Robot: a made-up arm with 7 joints. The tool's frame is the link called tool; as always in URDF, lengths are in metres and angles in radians. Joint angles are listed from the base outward.
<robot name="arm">
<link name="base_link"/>
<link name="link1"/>
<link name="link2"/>
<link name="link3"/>
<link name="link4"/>
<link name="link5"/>
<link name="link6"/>
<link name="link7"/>
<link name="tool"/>
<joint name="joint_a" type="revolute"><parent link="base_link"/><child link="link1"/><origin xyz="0 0 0.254" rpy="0 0 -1.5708"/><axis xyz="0 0 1"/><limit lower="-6.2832" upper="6.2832"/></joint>
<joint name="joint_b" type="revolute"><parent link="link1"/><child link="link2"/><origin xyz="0 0 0" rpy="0 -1.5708 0"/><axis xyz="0 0 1"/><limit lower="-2.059" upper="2.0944"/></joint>
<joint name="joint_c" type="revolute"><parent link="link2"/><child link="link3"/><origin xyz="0.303 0 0" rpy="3.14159 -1.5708 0"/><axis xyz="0 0 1"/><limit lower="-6.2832" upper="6.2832"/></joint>
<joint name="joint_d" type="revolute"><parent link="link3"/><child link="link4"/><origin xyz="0 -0.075 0" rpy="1.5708 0 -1.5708"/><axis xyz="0 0 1"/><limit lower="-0.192" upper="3.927"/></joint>
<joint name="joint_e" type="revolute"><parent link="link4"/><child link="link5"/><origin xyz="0.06 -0.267 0" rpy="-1.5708 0 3.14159"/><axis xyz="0 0 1"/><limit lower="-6.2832" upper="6.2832"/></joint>
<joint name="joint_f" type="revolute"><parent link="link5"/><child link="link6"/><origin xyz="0 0 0" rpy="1.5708 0 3.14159"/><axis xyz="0 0 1"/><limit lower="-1.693" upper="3.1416"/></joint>
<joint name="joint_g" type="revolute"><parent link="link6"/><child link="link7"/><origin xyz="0.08 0.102 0" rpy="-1.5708 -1.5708 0"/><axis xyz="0 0 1"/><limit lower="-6.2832" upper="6.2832"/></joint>
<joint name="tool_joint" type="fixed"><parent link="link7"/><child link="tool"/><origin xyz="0 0 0" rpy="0 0 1.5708"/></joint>
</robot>
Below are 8 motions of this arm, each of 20 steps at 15 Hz.
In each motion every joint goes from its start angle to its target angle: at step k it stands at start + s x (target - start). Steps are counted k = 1, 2, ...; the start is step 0. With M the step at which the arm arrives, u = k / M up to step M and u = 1 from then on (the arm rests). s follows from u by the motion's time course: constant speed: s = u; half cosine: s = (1 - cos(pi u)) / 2; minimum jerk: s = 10 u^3 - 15 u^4 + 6 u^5.
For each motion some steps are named. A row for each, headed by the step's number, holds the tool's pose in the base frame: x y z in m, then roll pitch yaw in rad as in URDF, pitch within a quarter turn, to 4 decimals.
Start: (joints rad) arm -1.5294 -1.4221 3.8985 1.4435 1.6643 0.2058 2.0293
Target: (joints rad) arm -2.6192 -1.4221 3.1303 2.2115 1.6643 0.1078 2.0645
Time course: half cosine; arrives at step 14
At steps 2, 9, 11, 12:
2: -0.2555 0.3800 -0.0790 2.2725 -0.3410 -1.8861
9: 0.3658 0.4269 -0.0695 2.5219 0.2894 -2.9722
11: 0.5027 0.3250 -0.0318 2.5512 0.4767 3.0795
12: 0.5413 0.2824 -0.0161 2.5595 0.5418 3.0043

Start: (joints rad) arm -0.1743 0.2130 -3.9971 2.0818 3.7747 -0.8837 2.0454
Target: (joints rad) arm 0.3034 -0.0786 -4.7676 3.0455 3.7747 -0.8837 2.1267
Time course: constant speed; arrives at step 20
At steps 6, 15, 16, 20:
6: -0.1382 0.2297 0.7416 1.3462 -0.9847 -2.0304
15: -0.1409 0.1709 0.7964 1.0490 -0.6745 -1.9531
16: -0.1427 0.1600 0.8010 1.0236 -0.6326 -1.9500
20: -0.1523 0.1086 0.8142 0.9310 -0.4527 -1.9430

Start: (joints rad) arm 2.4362 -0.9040 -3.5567 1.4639 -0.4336 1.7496 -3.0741
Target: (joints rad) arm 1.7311 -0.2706 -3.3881 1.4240 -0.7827 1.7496 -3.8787
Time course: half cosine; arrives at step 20
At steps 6, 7, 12, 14, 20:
6: 0.1183 -0.4358 0.1729 -2.1462 -0.9980 1.5832
7: 0.1017 -0.4432 0.1896 -2.2228 -1.0137 1.6415
12: -0.0050 -0.4614 0.2890 -2.6148 -1.0265 1.9620
14: -0.0465 -0.4563 0.3265 -2.7146 -1.0113 2.0473
20: -0.1067 -0.4362 0.3822 -2.8147 -0.9861 2.1341

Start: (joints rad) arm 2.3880 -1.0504 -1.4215 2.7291 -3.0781 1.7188 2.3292
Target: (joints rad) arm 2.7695 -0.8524 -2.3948 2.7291 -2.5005 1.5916 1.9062
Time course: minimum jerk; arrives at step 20
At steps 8, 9, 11, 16, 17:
8: 0.5024 -0.3039 0.5973 -1.4797 -0.4622 2.7652
9: 0.5111 -0.2882 0.5994 -1.4386 -0.5102 2.7607
11: 0.5255 -0.2573 0.6046 -1.3494 -0.6036 2.7343
16: 0.5399 -0.2073 0.6189 -1.1676 -0.7479 2.6256
17: 0.5405 -0.2033 0.6205 -1.1505 -0.7586 2.6125

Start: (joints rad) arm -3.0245 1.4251 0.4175 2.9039 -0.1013 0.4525 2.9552
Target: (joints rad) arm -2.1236 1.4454 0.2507 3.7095 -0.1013 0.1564 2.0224
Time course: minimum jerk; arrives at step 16
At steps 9, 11, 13, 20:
9: -0.5123 -0.3623 0.4641 -1.3501 1.0187 2.4089
11: -0.4130 -0.4044 0.5133 -1.1066 0.7666 2.6772
13: -0.3450 -0.4175 0.5403 -0.9900 0.6085 2.7842
20: -0.3194 -0.4194 0.5493 -0.9493 0.5520 2.8157

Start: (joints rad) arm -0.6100 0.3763 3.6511 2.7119 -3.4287 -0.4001 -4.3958
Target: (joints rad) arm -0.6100 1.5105 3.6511 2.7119 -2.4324 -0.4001 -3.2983
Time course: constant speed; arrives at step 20
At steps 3, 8, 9, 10, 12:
3: 0.0184 -0.1509 0.8723 0.3824 0.0803 -1.4185
8: 0.1500 -0.2731 0.8092 0.3583 0.2170 -0.9333
9: 0.1747 -0.2960 0.7900 0.3797 0.2481 -0.8353
10: 0.1987 -0.3181 0.7688 0.4102 0.2772 -0.7364
12: 0.2439 -0.3597 0.7204 0.4976 0.3237 -0.5367

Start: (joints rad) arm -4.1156 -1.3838 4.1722 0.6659 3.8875 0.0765 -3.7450
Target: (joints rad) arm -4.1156 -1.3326 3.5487 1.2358 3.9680 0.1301 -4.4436
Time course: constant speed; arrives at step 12
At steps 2, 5, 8, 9, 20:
2: 0.2876 0.1128 0.0992 -2.2597 0.2903 -0.4009
5: 0.3169 0.0636 0.0388 -2.4197 0.1485 -0.4701
8: 0.3336 -0.0014 -0.0161 -2.5984 0.0074 -0.4841
9: 0.3363 -0.0261 -0.0323 -2.6636 -0.0363 -0.4762
20: 0.3363 -0.1073 -0.0722 -2.8792 -0.1464 -0.4151

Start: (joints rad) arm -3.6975 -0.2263 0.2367 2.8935 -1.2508 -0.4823 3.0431
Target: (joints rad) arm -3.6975 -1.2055 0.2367 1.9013 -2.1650 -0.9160 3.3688
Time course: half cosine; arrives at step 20
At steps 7, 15, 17, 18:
7: 0.0588 -0.2238 0.8480 -0.0505 -0.7089 1.3157
15: 0.1044 -0.2852 0.7094 -0.2101 -1.0453 0.9429
17: 0.1102 -0.2856 0.6820 -0.2445 -1.0861 0.8834
18: 0.1121 -0.2852 0.6728 -0.2568 -1.0984 0.8644

